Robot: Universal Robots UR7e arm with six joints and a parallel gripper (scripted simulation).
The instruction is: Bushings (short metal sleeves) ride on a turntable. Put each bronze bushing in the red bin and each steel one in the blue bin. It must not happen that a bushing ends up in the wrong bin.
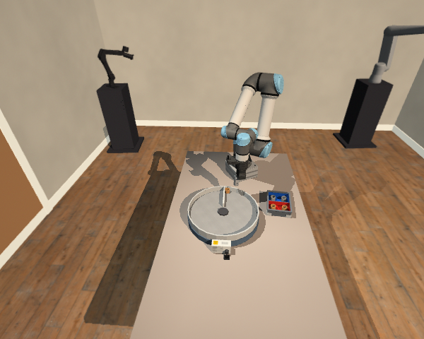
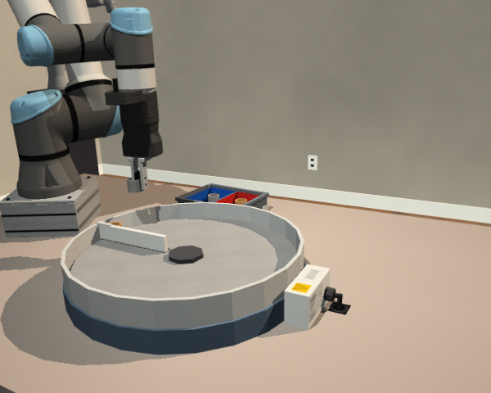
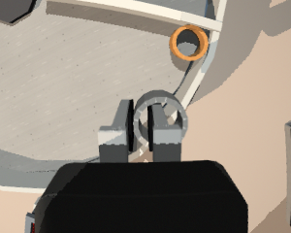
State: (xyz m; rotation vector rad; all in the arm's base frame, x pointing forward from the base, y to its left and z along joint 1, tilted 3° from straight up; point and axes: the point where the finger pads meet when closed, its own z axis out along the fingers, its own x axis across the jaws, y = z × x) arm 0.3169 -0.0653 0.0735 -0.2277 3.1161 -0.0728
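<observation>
Now: the bin 50 mm ahead of my hand, 270 mm to the left of it and 130 mm below it. Round my hand: round turntable (150 mm ahead, 90 mm to the right, 110 mm below).
</observation>
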